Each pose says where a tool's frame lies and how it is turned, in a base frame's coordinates. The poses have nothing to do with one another.
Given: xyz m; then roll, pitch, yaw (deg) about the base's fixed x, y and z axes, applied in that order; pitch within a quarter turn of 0, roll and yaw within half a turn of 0.
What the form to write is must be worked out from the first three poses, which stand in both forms.
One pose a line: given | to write
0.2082, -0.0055, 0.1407, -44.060, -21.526, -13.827 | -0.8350, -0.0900, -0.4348, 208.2, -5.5, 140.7
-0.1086, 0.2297, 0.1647, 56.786, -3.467, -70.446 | 0.4270, -0.9264, -0.9811, -108.6, 229.7, 164.7
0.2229, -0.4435, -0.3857, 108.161, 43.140, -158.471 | -1.8029, -0.1510, 2.3276, 222.9, -443.5, -385.7
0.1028, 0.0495, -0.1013, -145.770, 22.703, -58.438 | -2.5029, 0.3176, 1.0376, 102.8, 49.5, -101.3
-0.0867, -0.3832, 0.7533, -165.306, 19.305, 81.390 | 2.8458, -0.3033, -1.4222, -86.7, -383.2, 753.3
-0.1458, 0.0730, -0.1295, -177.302, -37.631, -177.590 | 3.0500, -0.6528, 3.0525, -145.8, 73.0, -129.5
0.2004, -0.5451, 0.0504, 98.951, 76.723, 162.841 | -1.6105, 0.4513, 1.8171, 200.4, -545.1, 50.4
